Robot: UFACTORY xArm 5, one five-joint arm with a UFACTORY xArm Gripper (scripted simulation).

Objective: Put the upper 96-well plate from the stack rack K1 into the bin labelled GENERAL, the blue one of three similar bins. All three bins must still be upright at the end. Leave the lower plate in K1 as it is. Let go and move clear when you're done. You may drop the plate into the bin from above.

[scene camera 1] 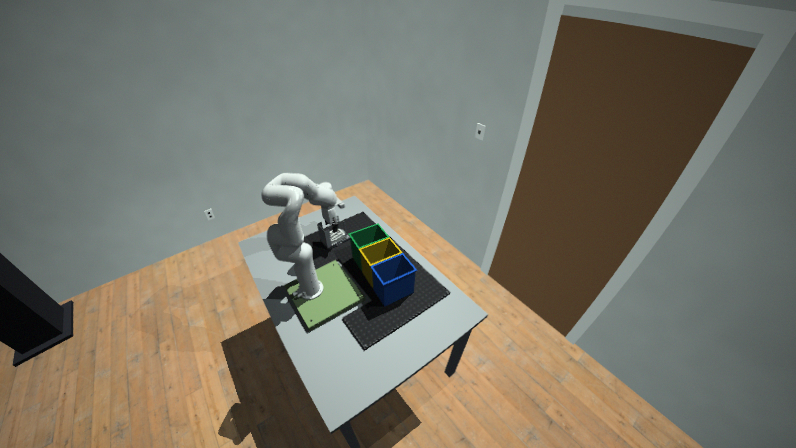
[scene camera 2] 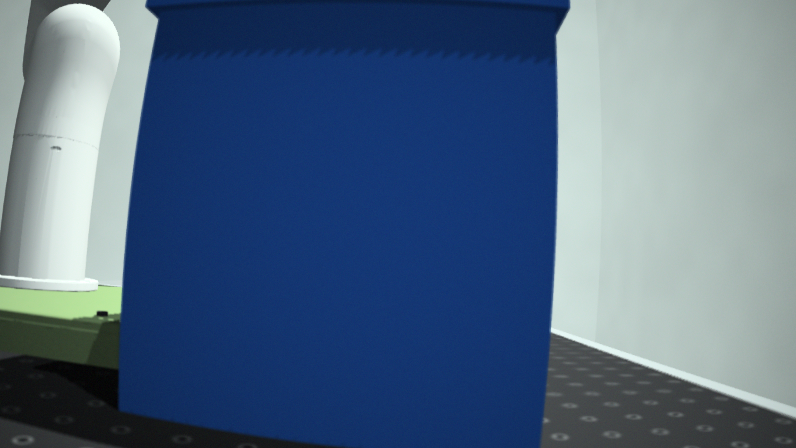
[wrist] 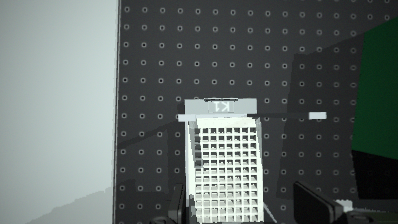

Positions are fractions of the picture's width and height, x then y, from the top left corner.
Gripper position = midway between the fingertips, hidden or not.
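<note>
The wrist camera shows the gripper (wrist: 0.60, 0.90). Scene camera 1 shows a green bin (scene camera 1: 0.47, 0.52), a yellow bin (scene camera 1: 0.47, 0.56) and a blue bin (scene camera 1: 0.49, 0.60). The blue bin (scene camera 2: 0.42, 0.50) is visible in scene camera 2 too, but scene camera 2 does not show the green bin, hidden by the blue bin, and scene camera 2 misses the yellow bin, which is also hidden by the blue bin.
</note>
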